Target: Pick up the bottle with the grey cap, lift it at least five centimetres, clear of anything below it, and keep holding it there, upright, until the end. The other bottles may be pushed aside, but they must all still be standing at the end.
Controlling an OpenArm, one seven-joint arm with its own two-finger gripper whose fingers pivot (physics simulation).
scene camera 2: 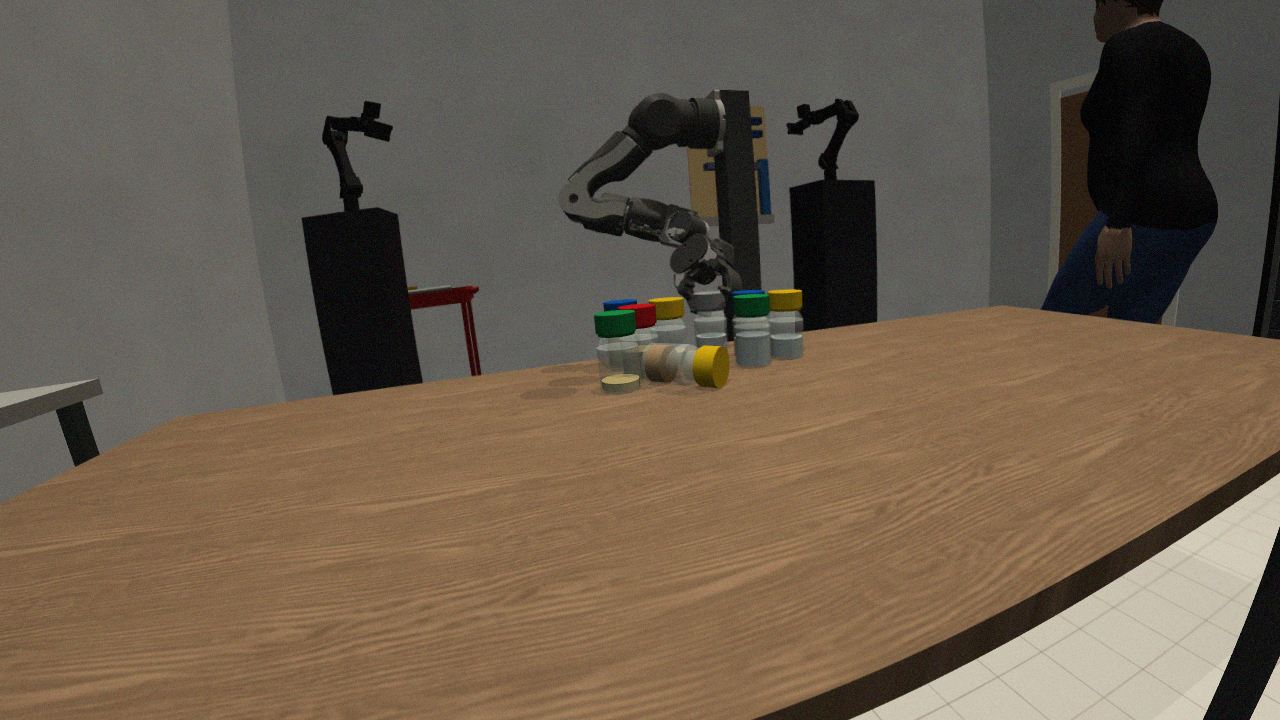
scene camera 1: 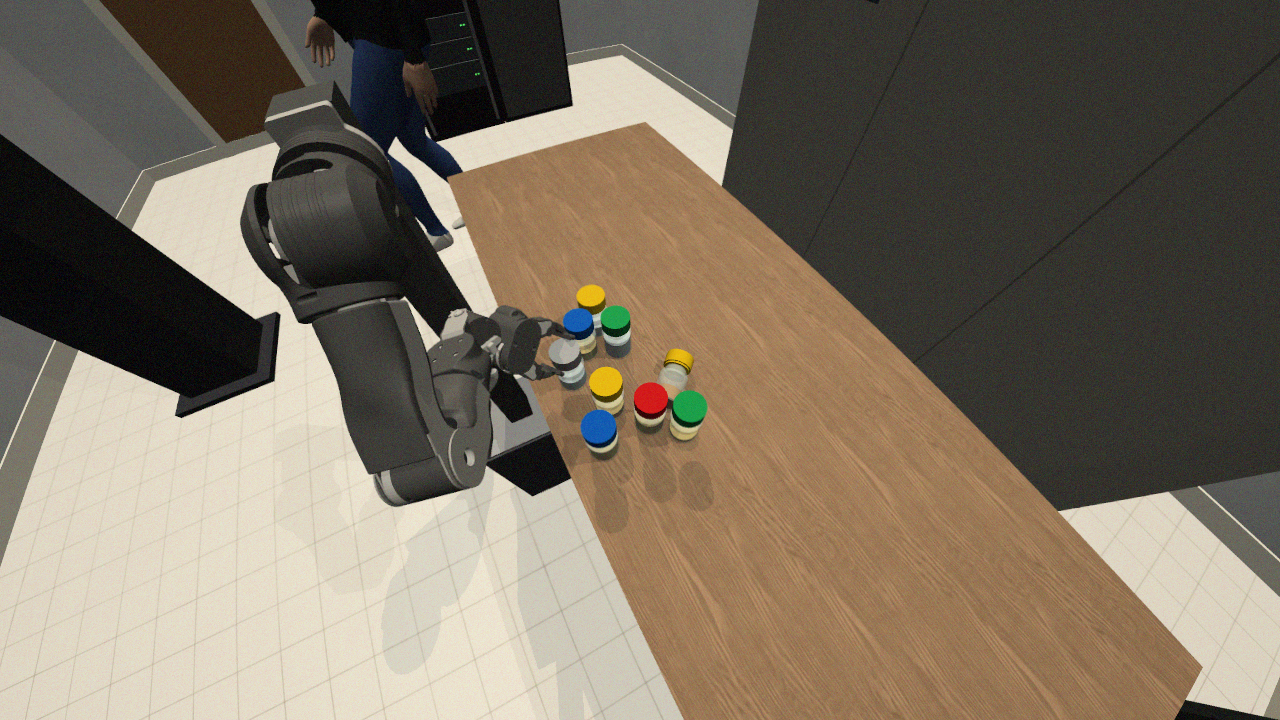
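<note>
The bottle with the grey cap (scene camera 1: pixel 567 365) (scene camera 2: pixel 709 324) stands upright near the table's robot-side edge, at table height. My gripper (scene camera 1: pixel 566 354) (scene camera 2: pixel 713 299) reaches it from the robot's side, with one finger on each side at cap height, and is shut on it. One finger lies between it and a blue-capped bottle (scene camera 1: pixel 578 323), which stands close by. A green-capped bottle (scene camera 1: pixel 615 324) (scene camera 2: pixel 750 331) and a yellow-capped bottle (scene camera 1: pixel 590 298) (scene camera 2: pixel 785 324) stand just beyond. Another yellow-capped bottle (scene camera 1: pixel 605 384) (scene camera 2: pixel 666 308) stands on the other side. The fingertips are partly hidden in scene camera 2.
A second blue-capped bottle (scene camera 1: pixel 598 431), a red-capped bottle (scene camera 1: pixel 650 400) (scene camera 2: pixel 637 315) and another green-capped bottle (scene camera 1: pixel 688 411) (scene camera 2: pixel 615 324) stand upright nearby. A yellow-capped bottle (scene camera 1: pixel 674 376) (scene camera 2: pixel 711 367) lies on its side beside them on the wooden table (scene camera 1: pixel 805 429) (scene camera 2: pixel 671 501).
</note>
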